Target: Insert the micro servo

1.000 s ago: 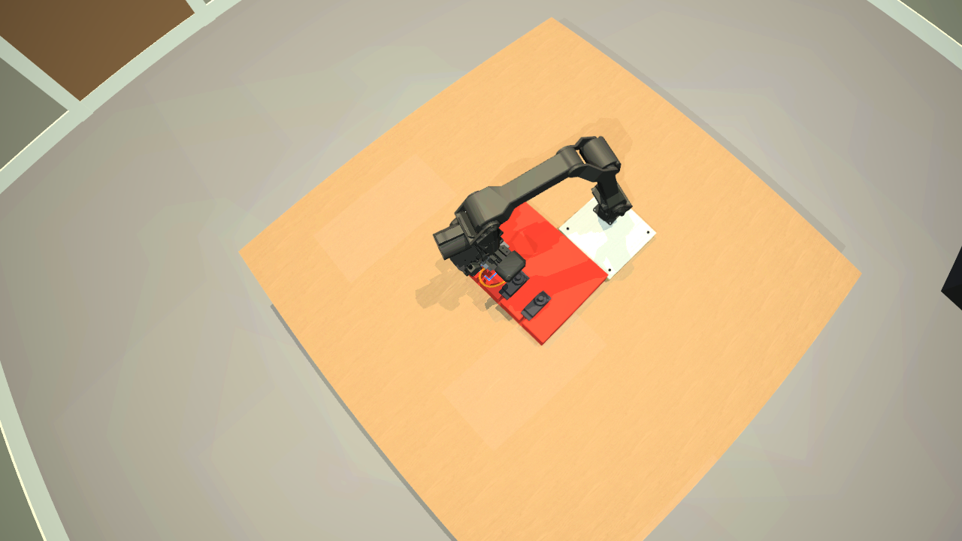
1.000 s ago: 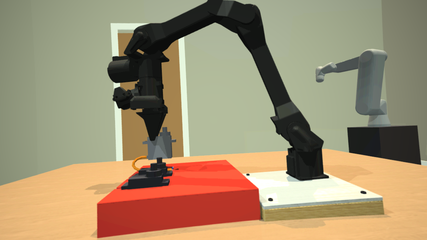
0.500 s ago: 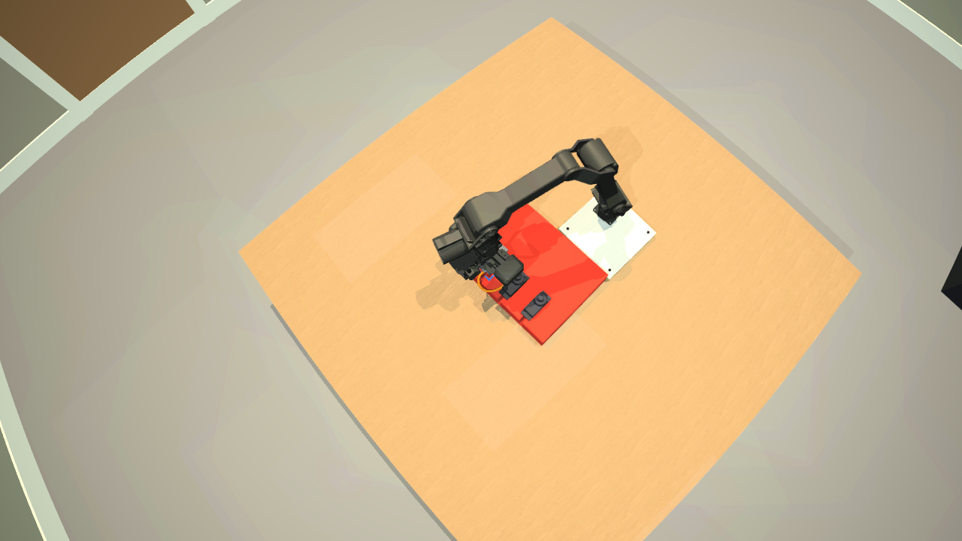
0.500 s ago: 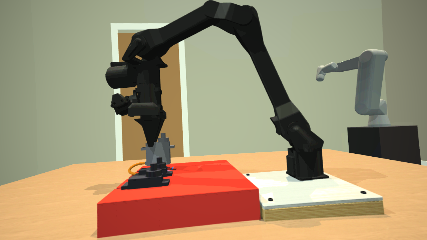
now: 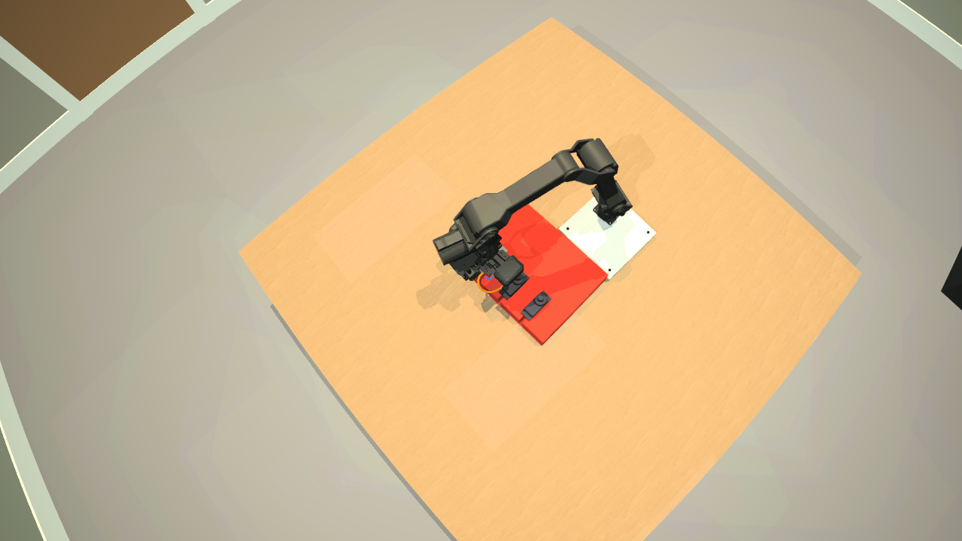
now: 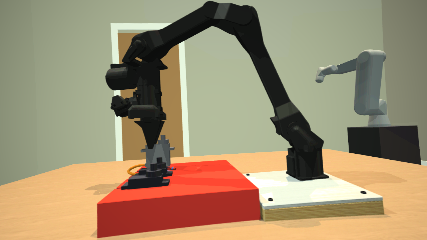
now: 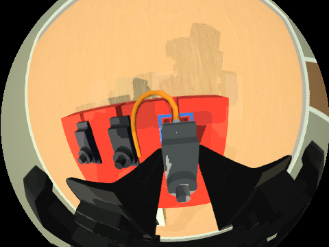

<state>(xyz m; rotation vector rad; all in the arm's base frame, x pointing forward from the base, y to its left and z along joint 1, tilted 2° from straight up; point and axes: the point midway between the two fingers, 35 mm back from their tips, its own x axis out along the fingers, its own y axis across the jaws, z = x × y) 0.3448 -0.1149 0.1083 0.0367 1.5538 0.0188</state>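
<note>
The red deck lies 12 cm behind my gripper tip, 8 cm to the left of it and 8 cm below it.
</note>
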